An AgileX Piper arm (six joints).
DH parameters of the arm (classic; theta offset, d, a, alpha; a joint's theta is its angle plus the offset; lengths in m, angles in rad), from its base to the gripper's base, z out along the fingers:
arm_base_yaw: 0 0.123 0 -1.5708
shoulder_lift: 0.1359 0 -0.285 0
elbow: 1.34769 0 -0.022 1.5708
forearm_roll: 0 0.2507 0 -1.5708
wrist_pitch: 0 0 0 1.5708
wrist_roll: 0 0.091 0 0
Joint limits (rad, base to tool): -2.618..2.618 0..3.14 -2.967..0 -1.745..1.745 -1.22..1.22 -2.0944..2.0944
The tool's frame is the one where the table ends.
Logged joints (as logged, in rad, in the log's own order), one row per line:
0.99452 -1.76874 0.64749 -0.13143 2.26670 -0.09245
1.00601 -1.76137 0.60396 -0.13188 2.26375 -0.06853
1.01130 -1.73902 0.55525 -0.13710 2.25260 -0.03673
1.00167 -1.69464 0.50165 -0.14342 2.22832 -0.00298
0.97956 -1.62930 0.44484 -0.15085 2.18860 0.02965
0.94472 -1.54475 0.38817 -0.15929 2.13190 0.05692
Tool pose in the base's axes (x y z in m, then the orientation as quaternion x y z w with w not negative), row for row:
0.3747 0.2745 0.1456 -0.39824 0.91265 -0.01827 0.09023
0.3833 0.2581 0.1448 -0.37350 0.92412 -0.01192 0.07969
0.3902 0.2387 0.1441 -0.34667 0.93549 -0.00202 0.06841
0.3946 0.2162 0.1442 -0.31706 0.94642 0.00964 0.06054
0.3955 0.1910 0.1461 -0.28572 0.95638 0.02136 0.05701
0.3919 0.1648 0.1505 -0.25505 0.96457 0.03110 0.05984
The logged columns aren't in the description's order. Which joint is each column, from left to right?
Columns, left to right: wrist_pitch, elbow, arm_base_yaw, wrist_roll, shoulder_lift, forearm_roll.
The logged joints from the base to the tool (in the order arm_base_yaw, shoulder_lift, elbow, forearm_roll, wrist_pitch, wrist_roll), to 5 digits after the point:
0.64749 2.26670 -1.76874 -0.09245 0.99452 -0.13143
0.60396 2.26375 -1.76137 -0.06853 1.00601 -0.13188
0.55525 2.25260 -1.73902 -0.03673 1.01130 -0.13710
0.50165 2.22832 -1.69464 -0.00298 1.00167 -0.14342
0.44484 2.18860 -1.62930 0.02965 0.97956 -0.15085
0.38817 2.13190 -1.54475 0.05692 0.94472 -0.15929

